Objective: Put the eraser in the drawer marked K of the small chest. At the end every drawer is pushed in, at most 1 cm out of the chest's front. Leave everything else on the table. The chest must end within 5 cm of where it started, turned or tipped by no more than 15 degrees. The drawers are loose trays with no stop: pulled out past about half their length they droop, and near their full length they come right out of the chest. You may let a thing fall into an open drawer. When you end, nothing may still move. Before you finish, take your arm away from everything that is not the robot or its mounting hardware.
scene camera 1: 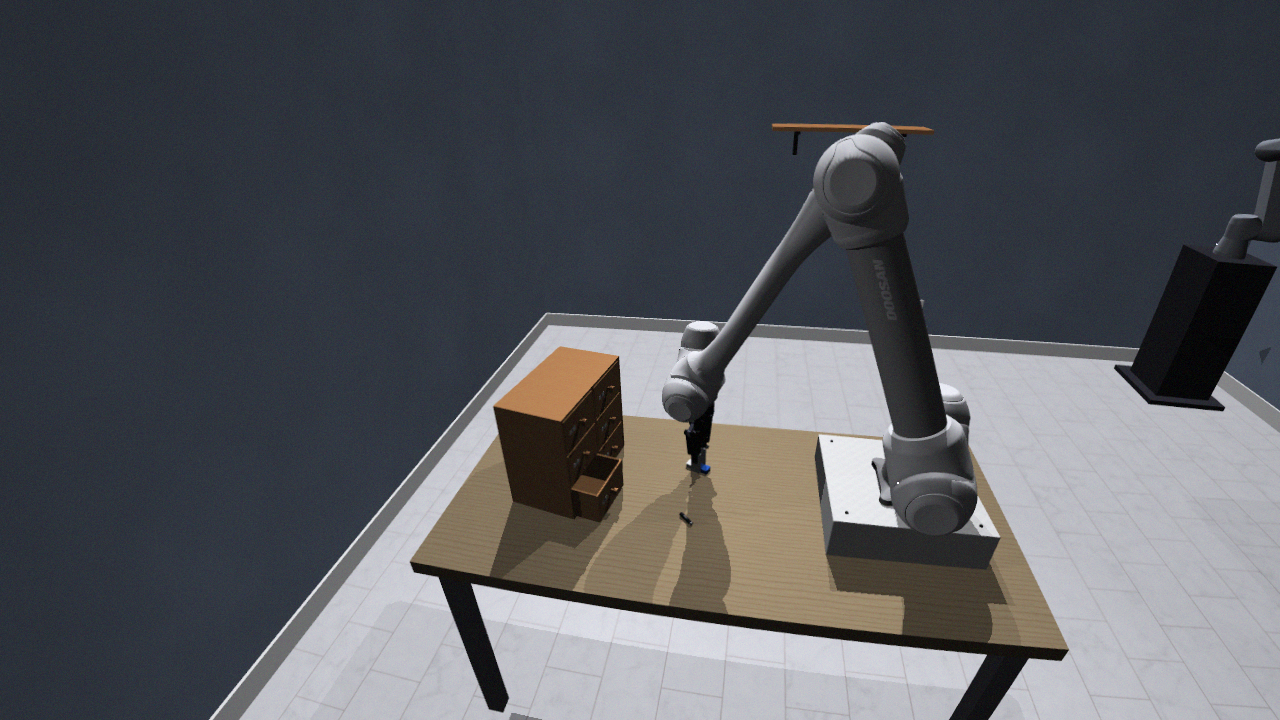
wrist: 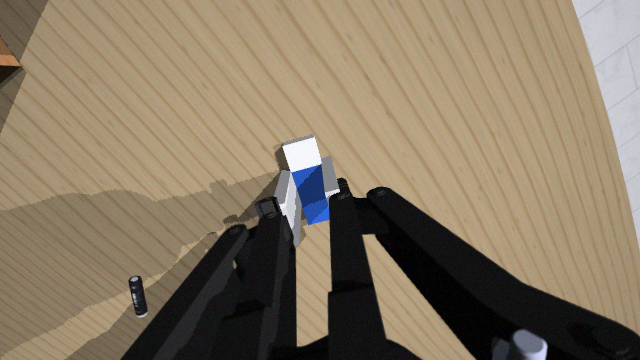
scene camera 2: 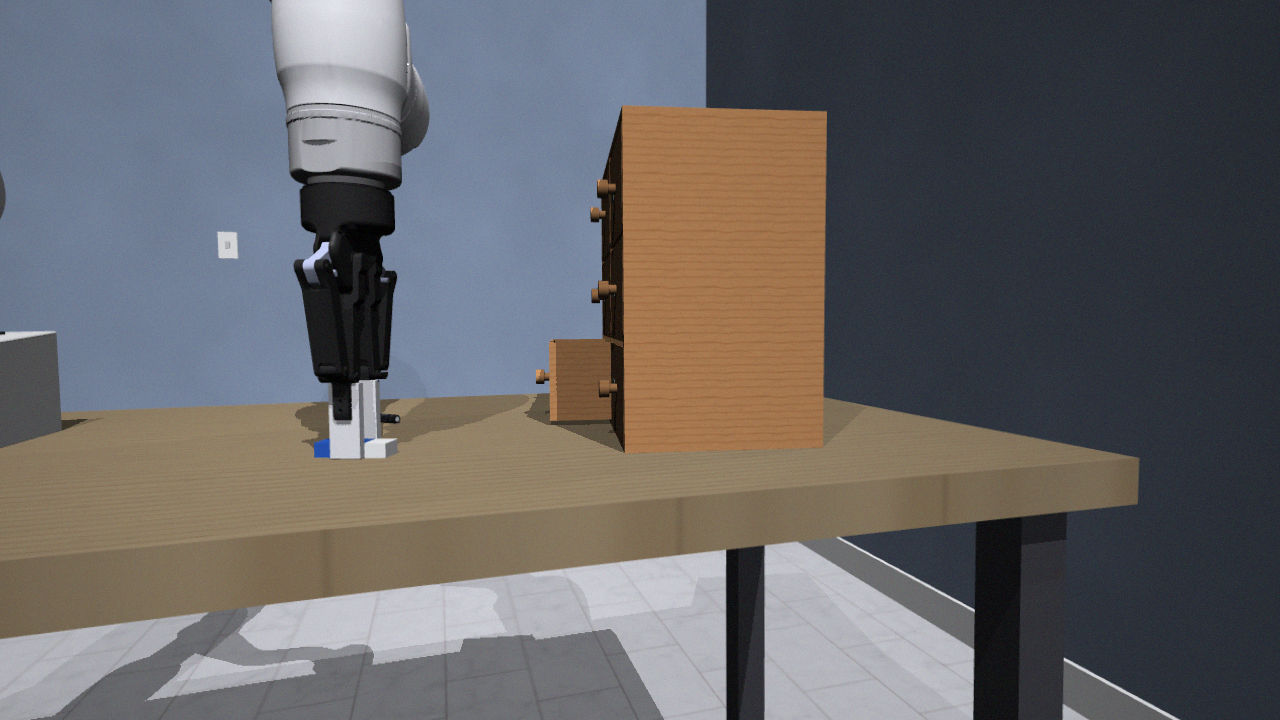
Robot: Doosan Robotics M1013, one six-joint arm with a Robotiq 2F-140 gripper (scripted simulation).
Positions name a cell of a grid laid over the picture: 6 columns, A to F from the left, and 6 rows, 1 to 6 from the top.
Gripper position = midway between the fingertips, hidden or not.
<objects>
my gripper: scene camera 1 D4; wrist C3; scene camera 2 B4
small wooden chest: scene camera 1 C4; scene camera 2 D2; not seen in the wrist view (out of frame)
</objects>
